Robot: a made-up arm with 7 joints. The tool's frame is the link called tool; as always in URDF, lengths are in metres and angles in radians. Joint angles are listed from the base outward. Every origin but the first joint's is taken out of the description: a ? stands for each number. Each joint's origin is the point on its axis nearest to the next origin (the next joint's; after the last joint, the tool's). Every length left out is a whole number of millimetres.
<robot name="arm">
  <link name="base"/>
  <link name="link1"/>
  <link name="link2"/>
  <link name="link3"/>
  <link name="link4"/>
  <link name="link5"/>
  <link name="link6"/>
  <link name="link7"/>
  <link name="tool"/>
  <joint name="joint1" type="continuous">
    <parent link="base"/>
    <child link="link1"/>
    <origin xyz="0 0 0.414" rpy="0 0 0"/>
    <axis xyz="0 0 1"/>
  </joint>
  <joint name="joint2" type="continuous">
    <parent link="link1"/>
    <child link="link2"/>
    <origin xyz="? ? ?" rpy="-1.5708 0 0"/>
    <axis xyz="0 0 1"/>
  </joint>
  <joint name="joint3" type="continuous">
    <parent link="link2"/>
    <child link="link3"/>
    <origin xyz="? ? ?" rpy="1.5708 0 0"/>
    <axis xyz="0 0 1"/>
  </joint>
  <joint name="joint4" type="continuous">
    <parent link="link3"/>
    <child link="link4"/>
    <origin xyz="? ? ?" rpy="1.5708 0 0"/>
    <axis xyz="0 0 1"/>
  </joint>
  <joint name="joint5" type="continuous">
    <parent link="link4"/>
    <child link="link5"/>
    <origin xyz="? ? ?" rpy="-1.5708 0 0"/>
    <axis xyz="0 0 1"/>
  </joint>
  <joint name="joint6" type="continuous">
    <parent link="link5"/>
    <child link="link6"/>
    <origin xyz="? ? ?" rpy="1.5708 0 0"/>
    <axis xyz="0 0 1"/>
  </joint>
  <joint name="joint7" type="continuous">
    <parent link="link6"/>
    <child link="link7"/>
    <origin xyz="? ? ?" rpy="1.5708 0 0"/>
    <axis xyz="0 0 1"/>
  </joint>
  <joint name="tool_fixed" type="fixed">
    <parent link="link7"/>
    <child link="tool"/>
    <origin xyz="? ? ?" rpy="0 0 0"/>
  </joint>
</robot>
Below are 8 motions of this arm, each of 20 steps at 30 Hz.
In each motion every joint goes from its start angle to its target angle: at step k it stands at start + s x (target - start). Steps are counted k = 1, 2, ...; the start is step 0. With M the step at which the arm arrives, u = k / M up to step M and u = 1 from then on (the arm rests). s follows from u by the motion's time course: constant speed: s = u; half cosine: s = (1 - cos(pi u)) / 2; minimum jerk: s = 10 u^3 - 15 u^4 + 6 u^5.
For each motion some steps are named. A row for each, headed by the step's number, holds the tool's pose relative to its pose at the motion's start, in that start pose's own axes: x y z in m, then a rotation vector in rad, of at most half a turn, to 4 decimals.
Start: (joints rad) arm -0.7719 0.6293 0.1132 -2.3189 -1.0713 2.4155 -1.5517
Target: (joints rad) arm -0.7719 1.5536 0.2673 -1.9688 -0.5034 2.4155 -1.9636
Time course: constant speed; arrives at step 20
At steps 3, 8, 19, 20:
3: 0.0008 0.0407 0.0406 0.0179 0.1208 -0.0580
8: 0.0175 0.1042 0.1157 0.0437 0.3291 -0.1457
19: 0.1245 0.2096 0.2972 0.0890 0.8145 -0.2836
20: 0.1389 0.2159 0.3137 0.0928 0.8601 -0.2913

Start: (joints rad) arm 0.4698 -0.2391 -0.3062 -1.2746 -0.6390 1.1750 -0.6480
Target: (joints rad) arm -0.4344 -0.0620 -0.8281 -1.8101 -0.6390 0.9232 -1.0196
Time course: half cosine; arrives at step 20
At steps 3, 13, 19, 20:
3: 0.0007 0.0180 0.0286 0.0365 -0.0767 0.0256
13: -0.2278 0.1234 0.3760 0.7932 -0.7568 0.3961
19: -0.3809 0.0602 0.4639 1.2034 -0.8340 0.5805
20: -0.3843 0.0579 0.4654 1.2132 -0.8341 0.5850

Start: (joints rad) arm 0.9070 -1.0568 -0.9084 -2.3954 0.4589 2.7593 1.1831
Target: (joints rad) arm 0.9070 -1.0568 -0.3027 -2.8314 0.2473 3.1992 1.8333
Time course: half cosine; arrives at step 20
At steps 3, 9, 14, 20:
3: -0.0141 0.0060 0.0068 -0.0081 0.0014 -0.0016
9: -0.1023 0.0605 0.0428 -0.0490 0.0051 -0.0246
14: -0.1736 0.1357 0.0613 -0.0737 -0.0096 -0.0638
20: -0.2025 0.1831 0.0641 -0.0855 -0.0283 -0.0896

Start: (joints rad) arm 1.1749 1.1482 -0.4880 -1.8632 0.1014 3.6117 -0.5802
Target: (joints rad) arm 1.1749 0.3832 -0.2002 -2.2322 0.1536 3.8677 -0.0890
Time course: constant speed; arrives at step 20
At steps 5, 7, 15, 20:
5: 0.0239 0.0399 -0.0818 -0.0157 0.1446 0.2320
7: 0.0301 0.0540 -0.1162 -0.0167 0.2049 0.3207
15: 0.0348 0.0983 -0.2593 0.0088 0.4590 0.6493
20: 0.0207 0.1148 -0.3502 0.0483 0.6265 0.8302

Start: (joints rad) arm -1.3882 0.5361 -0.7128 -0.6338 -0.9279 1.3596 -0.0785
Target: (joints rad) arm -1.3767 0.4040 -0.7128 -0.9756 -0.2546 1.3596 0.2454
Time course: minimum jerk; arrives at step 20
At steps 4, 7, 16, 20:
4: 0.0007 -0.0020 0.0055 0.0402 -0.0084 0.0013
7: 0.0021 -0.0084 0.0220 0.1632 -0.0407 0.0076
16: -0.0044 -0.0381 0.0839 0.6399 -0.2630 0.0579
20: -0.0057 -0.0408 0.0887 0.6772 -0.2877 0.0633

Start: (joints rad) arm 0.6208 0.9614 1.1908 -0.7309 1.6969 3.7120 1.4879
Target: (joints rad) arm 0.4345 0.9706 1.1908 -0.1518 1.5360 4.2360 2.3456
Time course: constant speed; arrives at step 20
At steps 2, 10, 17, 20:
2: -0.0259 -0.0099 -0.0129 0.0585 -0.0691 0.1100
10: -0.1144 -0.0502 -0.0786 0.2400 -0.3858 0.5751
17: -0.1707 -0.0832 -0.1490 0.3222 -0.7118 1.0031
20: -0.1888 -0.0960 -0.1811 0.3331 -0.8645 1.1888

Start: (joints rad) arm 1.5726 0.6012 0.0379 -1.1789 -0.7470 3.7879 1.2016
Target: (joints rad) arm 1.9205 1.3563 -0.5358 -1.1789 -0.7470 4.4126 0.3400
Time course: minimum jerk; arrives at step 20
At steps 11, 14, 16, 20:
11: -0.2740 0.1395 -0.0011 0.1941 -0.2857 -0.5274
14: -0.3798 0.1744 -0.0337 0.3625 -0.3913 -0.7408
16: -0.4216 0.1866 -0.0522 0.4517 -0.4298 -0.8280
20: -0.4434 0.1927 -0.0634 0.5050 -0.4486 -0.8743

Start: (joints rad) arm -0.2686 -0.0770 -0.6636 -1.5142 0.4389 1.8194 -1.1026
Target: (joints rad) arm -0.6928 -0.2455 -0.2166 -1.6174 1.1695 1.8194 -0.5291
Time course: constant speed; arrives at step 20
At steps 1, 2, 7, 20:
1: -0.0028 -0.0018 -0.0030 0.0167 0.0359 0.0366
2: -0.0055 -0.0038 -0.0059 0.0343 0.0712 0.0729
7: -0.0169 -0.0167 -0.0199 0.1347 0.2369 0.2494
20: -0.0296 -0.0686 -0.0460 0.4881 0.5685 0.6572

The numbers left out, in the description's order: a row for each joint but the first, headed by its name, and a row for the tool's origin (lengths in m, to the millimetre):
joint2: 0 0 0
joint3: 0 -0.43 0
joint4: 0.055 0 0
joint5: -0.073 0.34 0
joint6: 0 0 0
joint7: 0.121 0 0
tool: 0 0 0

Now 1 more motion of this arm.
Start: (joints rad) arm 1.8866 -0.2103 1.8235 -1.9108 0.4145 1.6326 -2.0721
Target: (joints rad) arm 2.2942 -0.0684 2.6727 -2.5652 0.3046 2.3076 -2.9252
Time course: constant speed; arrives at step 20
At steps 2, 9, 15, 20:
2: 0.0423 0.0149 0.0399 0.0445 -0.0167 -0.1785
9: 0.1962 0.0051 0.1801 0.2064 -0.0703 -0.8216
15: 0.3059 -0.0754 0.2888 0.3549 -0.1066 -1.3958
20: 0.3612 -0.1783 0.3622 0.4880 -0.1273 -1.8888

